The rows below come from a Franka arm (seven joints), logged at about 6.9 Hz.
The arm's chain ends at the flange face. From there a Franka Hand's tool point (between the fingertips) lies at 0.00 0.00 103.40 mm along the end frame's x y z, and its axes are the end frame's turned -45 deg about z.
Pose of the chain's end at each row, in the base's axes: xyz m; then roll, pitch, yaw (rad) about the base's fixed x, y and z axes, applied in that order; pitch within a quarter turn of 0, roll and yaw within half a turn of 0:
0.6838 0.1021 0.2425 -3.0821 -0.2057 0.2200
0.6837 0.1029 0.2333 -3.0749 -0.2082 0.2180
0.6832 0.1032 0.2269 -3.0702 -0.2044 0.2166
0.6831 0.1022 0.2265 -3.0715 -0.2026 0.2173
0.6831 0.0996 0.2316 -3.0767 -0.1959 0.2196
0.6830 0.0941 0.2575 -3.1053 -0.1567 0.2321
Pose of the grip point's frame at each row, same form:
0.7030 0.1127 0.1415 3.0363 -0.1867 1.0214
0.7030 0.1142 0.1324 3.0395 -0.1935 1.0203
0.7021 0.1149 0.1259 3.0455 -0.1941 1.0187
0.7018 0.1137 0.1255 3.0459 -0.1920 1.0190
0.7012 0.1105 0.1304 3.0472 -0.1836 1.0201
0.6978 0.1015 0.1554 3.0557 -0.1361 1.0262

